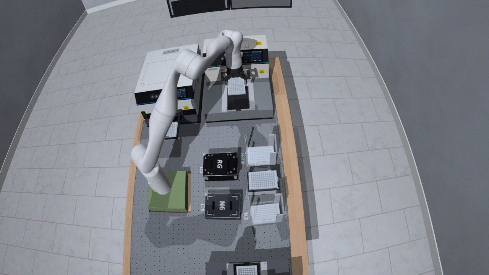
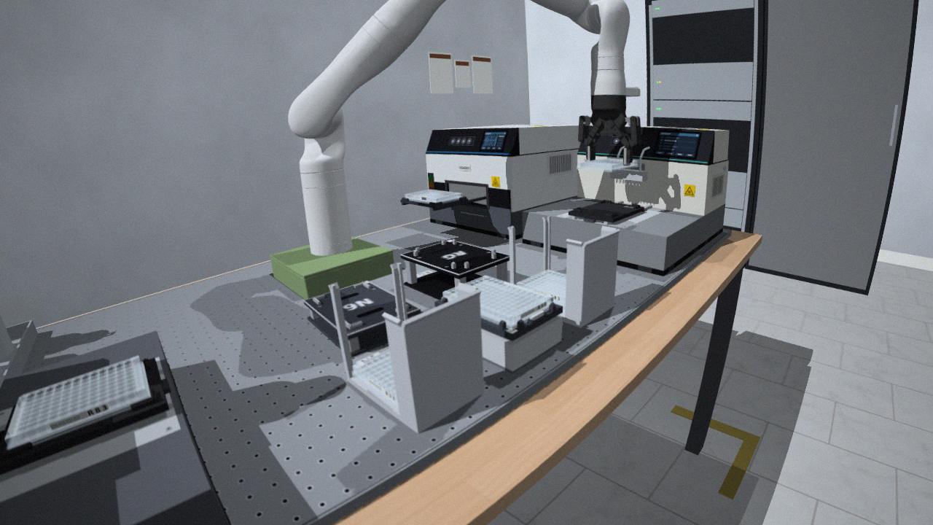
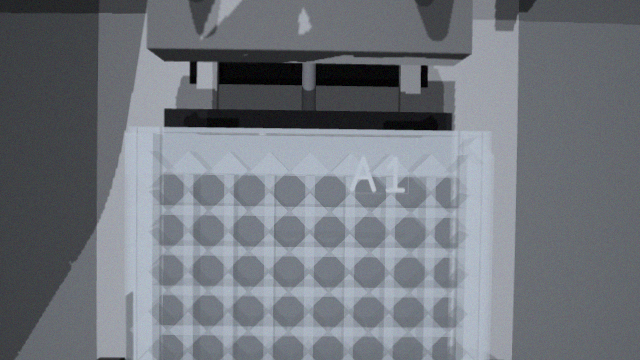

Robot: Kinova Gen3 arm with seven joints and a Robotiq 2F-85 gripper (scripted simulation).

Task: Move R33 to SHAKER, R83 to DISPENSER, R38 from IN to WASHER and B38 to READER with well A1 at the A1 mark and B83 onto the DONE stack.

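My hand is 110 mm above the washer nest. The rest, counted from my hand: plate R38 (10 mm below); plate B83 (110 mm ahead, 310 mm to the right, 170 mm below); washer head (100 mm to the left, 40 mm below).
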